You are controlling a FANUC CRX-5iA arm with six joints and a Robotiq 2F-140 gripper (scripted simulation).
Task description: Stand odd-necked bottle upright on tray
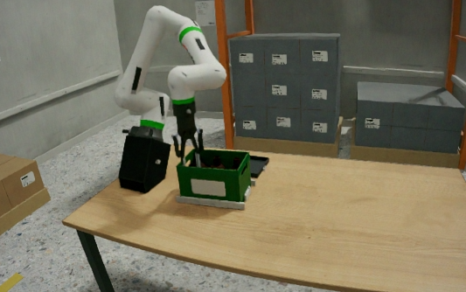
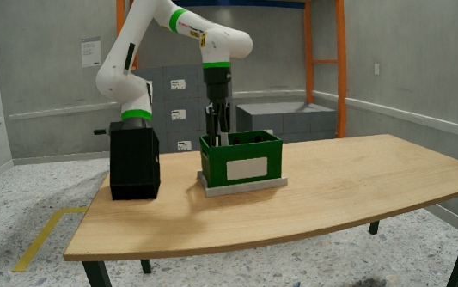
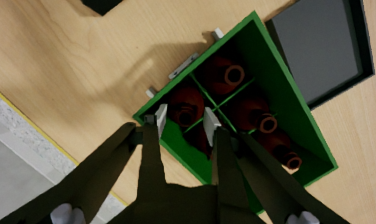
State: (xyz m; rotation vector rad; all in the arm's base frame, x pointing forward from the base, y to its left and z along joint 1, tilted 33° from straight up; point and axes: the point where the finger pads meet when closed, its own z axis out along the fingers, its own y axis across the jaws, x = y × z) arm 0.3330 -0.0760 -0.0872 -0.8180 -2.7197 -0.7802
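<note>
Now: the brown bottle 2 cm behind my hand, 8 cm to the left of it and 8 cm below it. Also, from my hand: green crate 8 cm ahead, 6 cm to the left, 9 cm below; dark tray 6 cm ahead, 34 cm to the left, 16 cm below.
</note>
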